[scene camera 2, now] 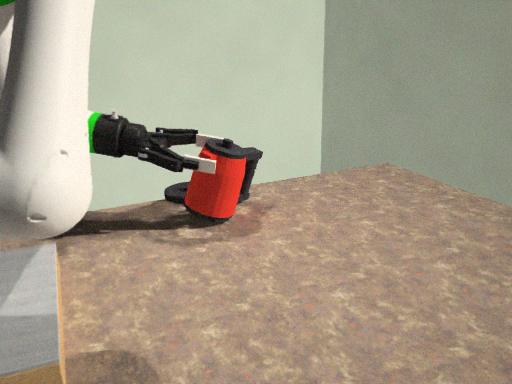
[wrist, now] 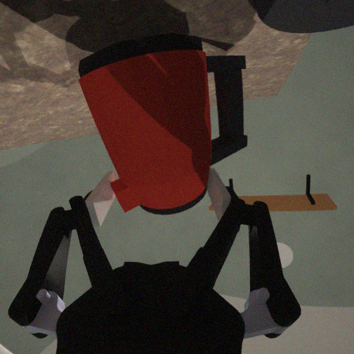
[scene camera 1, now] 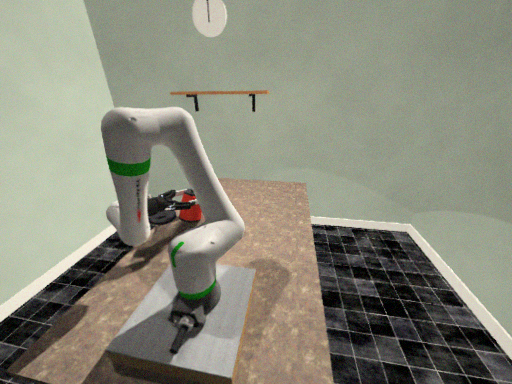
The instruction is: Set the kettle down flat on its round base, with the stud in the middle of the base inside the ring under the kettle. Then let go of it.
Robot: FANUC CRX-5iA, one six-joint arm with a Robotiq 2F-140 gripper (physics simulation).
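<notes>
The red kettle [scene camera 1: 190,212] [scene camera 2: 215,189] [wrist: 155,120] is tilted, its lidded top leaning to the right in scene camera 2. Its black bottom is close above the table; whether the low edge touches cannot be told. Its black handle [scene camera 2: 249,176] [wrist: 231,102] is on the side away from the arm. My gripper [scene camera 1: 190,197] [scene camera 2: 209,153] [wrist: 161,179] is shut on the kettle near its top, pointing nearly level. The black round base [scene camera 1: 162,218] [scene camera 2: 175,193] [wrist: 305,14] lies flat beside the kettle, partly hidden by it in scene camera 2. The ring under the kettle is hidden.
The brown table [scene camera 1: 280,225] [scene camera 2: 350,260] [wrist: 40,112] carries the arm's grey mounting plate [scene camera 1: 230,300] [scene camera 2: 27,340]. The table's far edge runs behind the base. A wooden wall shelf [scene camera 1: 220,92] [wrist: 280,202] and a round white clock [scene camera 1: 209,25] are on the wall.
</notes>
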